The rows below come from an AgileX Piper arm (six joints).
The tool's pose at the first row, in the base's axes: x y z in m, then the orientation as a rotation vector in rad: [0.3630 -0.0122 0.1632 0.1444 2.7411 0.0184]
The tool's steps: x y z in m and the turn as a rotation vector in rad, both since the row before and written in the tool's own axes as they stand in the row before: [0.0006 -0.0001 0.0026 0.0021 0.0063 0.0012]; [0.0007 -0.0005 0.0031 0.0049 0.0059 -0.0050]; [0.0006 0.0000 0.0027 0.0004 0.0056 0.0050]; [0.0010 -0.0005 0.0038 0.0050 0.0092 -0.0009]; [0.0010 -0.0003 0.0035 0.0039 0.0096 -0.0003]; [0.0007 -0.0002 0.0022 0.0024 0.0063 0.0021]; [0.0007 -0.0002 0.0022 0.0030 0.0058 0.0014]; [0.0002 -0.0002 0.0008 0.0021 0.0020 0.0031]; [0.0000 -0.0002 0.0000 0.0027 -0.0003 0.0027]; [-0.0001 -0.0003 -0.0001 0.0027 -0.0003 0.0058]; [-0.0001 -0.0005 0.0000 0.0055 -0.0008 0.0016]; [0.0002 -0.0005 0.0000 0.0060 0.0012 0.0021]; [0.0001 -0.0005 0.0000 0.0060 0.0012 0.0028]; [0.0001 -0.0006 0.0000 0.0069 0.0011 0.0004]
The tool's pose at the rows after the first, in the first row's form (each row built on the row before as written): [0.3634 -0.0123 0.1606 0.1468 2.7474 0.0163]; [0.3639 -0.0128 0.1575 0.1414 2.7538 0.0087]; [0.3644 -0.0128 0.1548 0.1486 2.7591 0.0099]; [0.3648 -0.0132 0.1509 0.1490 2.7686 0.0035]; [0.3651 -0.0135 0.1473 0.1500 2.7784 -0.0013]; [0.3652 -0.0137 0.1450 0.1538 2.7846 -0.0036]; [0.3653 -0.0139 0.1427 0.1568 2.7904 -0.0070]; [0.3654 -0.0141 0.1419 0.1617 2.7922 -0.0090]; [0.3654 -0.0143 0.1419 0.1661 2.7918 -0.0121]; [0.3654 -0.0146 0.1420 0.1748 2.7911 -0.0145]; [0.3654 -0.0151 0.1420 0.1783 2.7904 -0.0219]; [0.3652 -0.0156 0.1419 0.1828 2.7916 -0.0297]; [0.3650 -0.0161 0.1419 0.1883 2.7927 -0.0373]; [0.3648 -0.0167 0.1419 0.1906 2.7940 -0.0468]
